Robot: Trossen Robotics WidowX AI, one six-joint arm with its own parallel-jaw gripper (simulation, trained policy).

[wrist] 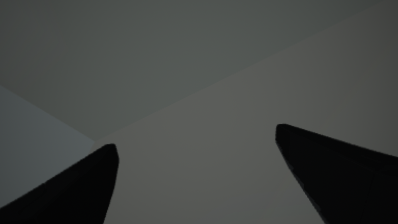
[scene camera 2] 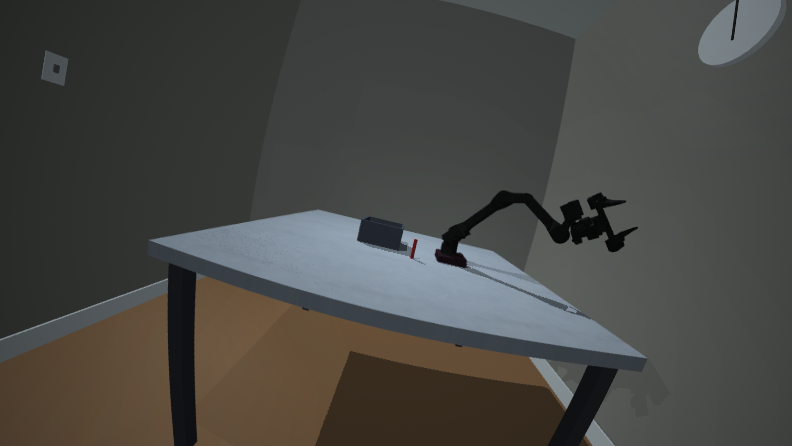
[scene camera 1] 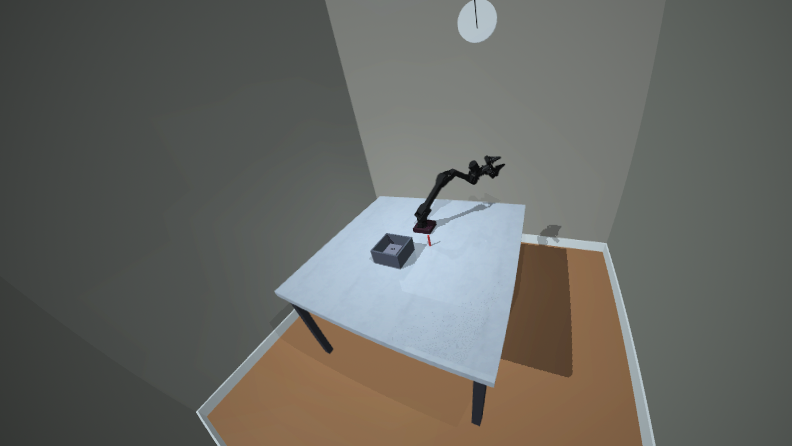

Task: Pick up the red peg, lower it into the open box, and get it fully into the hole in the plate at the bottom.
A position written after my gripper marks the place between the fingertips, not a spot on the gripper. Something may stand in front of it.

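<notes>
Scene camera 2: my gripper [scene camera 2: 631, 214] and a grey box [scene camera 2: 372, 230] visible. Wrist view: my gripper [wrist: 198, 141] visible; the grey box is out of frame in the wrist view.
</notes>
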